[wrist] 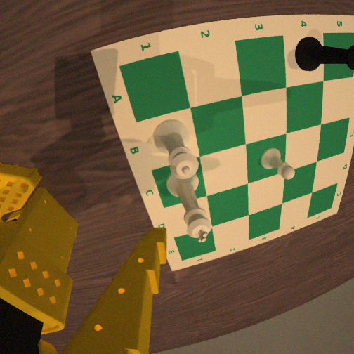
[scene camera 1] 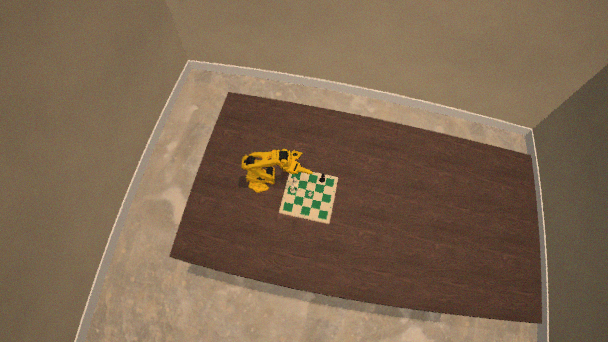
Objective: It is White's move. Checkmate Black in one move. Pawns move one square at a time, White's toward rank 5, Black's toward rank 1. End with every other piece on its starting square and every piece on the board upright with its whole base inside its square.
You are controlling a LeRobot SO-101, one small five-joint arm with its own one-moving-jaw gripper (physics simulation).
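Places are measured from the arm's base along level axes (x ahead, y left, z up), in millimetres.
Pixels of known places: hand, its tool point: point(scene camera 1: 291, 173); arm's base, origin of its link: point(scene camera 1: 264, 182).
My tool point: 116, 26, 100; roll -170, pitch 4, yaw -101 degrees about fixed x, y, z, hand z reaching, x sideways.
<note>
For each thing: its top centre in the pictures, then the offset to it from my tool point, as dx, dy, dz. Level surfaces: height alone.
- chessboard, centre of its top: point(scene camera 1: 309, 194) +90, -43, -94
- small white pawn, centre of its top: point(scene camera 1: 310, 192) +92, -42, -62
- black piece, centre of its top: point(scene camera 1: 323, 174) +132, +36, -30
- dark wooden table, height of its surface: dz -99
The chessboard point(scene camera 1: 297, 209) point(wrist: 212, 55) has green and cream squares. In the wrist view, a white piece with a round knob point(wrist: 184, 166) stands on B1 and the white king point(wrist: 192, 212) with a cross stands on C1; its top is drawn over row D. A small white pawn point(scene camera 1: 309, 193) point(wrist: 272, 160) stands on C3. A black piece point(scene camera 1: 322, 178) point(wrist: 310, 54) stands on A4, its top partly cut off in the wrist view. All look upright. My gripper point(scene camera 1: 304, 162) point(wrist: 101, 202) is open and empty, above the board's rank 1 side near the A corner.
The dark wooden table point(scene camera 1: 425, 215) point(wrist: 120, 310) extends around the board. The yellow arm's base point(scene camera 1: 258, 186) stands left of the board in the scene view. The two white pieces on B1 and C1 stand close together, and the arm's shadow falls near A1.
</note>
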